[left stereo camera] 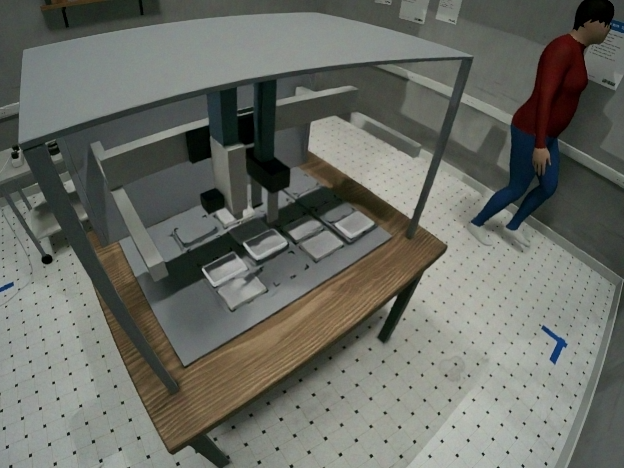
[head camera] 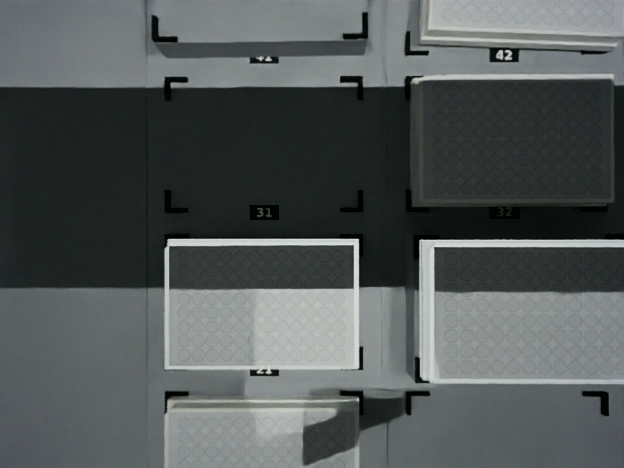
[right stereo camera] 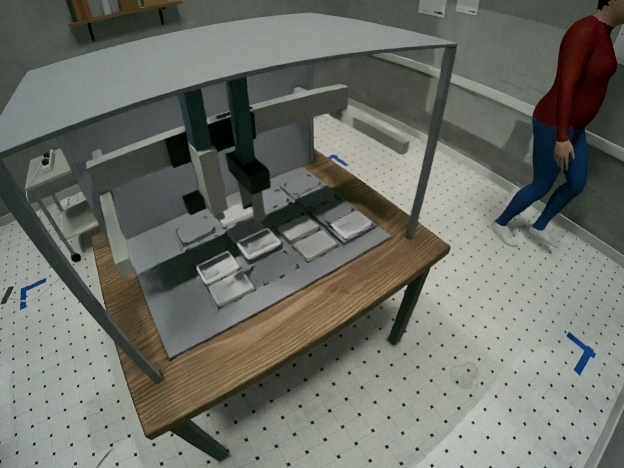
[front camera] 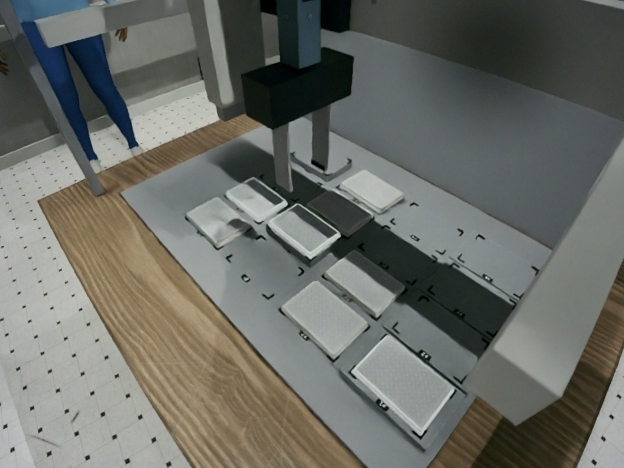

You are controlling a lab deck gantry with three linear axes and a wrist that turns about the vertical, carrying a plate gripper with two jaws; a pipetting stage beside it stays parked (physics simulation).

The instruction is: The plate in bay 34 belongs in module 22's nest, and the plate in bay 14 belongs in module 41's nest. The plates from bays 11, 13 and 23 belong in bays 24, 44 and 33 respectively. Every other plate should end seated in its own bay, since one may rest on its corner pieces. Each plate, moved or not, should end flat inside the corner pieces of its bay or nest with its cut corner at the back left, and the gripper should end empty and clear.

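Places are measured from the robot's base along level axes (x ahead, y left, z up), in metres.
Pixels of known places: gripper, fingertip midpoint: (left stereo camera: 264,213) (right stereo camera: 253,213) (front camera: 302,176); robot's base at its link origin: (left stereo camera: 232,311) (right stereo camera: 219,308) (front camera: 186,218).
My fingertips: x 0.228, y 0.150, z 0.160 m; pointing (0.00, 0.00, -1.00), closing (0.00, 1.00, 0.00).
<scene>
For each thing: its top centre in the pictures, then the offset to it from my fingertips.
- white plate at its top centre: (head camera: 536,313) (front camera: 303,226) (left stereo camera: 265,242) (right stereo camera: 258,241) 0.000 m ahead, 0.001 m right, 0.127 m down
- Module 41 at its top centre: (front camera: 320,156) (left stereo camera: 195,228) (right stereo camera: 194,229) 0.164 m back, 0.214 m left, 0.138 m down
- Bay 14's plate at its top centre: (front camera: 403,378) (right stereo camera: 351,222) (left stereo camera: 355,222) 0.328 m ahead, 0.107 m right, 0.131 m down
- bay 13's plate at its top centre: (front camera: 324,314) (right stereo camera: 315,244) (left stereo camera: 322,243) 0.164 m ahead, 0.107 m right, 0.146 m down
- bay 23's plate at its top centre: (front camera: 364,278) (left stereo camera: 302,227) (right stereo camera: 298,227) 0.164 m ahead, 0.000 m left, 0.146 m down
- bay 11's plate at its top centre: (front camera: 216,218) (left stereo camera: 241,288) (right stereo camera: 230,287) 0.164 m back, 0.107 m right, 0.146 m down
- Bay 21's plate at its top centre: (head camera: 261,305) (front camera: 255,196) (left stereo camera: 224,267) (right stereo camera: 217,265) 0.164 m back, 0.000 m left, 0.146 m down
- shaded bay 32's plate at its top centre: (head camera: 516,138) (front camera: 339,208) (left stereo camera: 248,228) (right stereo camera: 245,228) 0.000 m ahead, 0.107 m left, 0.146 m down
- Bay 42's plate at its top centre: (front camera: 371,188) (left stereo camera: 235,211) (right stereo camera: 234,212) 0.007 m ahead, 0.214 m left, 0.143 m down
My gripper (front camera: 302,179) (left stereo camera: 264,213) (right stereo camera: 253,213) is open and empty, hanging above the left part of the deck. A white plate (front camera: 303,231) (head camera: 529,327) (left stereo camera: 265,245) lies in module 22's nest, its left edge inside the corner pieces; its right end is outside the head view. Module 41 (front camera: 326,175) (head camera: 259,48) has an empty nest. Bay 14's plate (front camera: 403,382) (left stereo camera: 354,225), bay 13's plate (front camera: 325,319), bay 23's plate (front camera: 360,284) and bay 11's plate (front camera: 214,221) (head camera: 262,443) lie in their bays. Bays 24, 33, 34 and 44 hold no plate.
Bay 21's plate (front camera: 252,201) (head camera: 262,322) and shaded bay 32's plate (front camera: 341,211) (head camera: 514,141) lie flat. Bay 42's plate (front camera: 370,190) (head camera: 524,25) has a slightly slanting front edge in the head view. The parked pipetting stage (left stereo camera: 229,176) (right stereo camera: 207,176) stands beside the gripper.
</scene>
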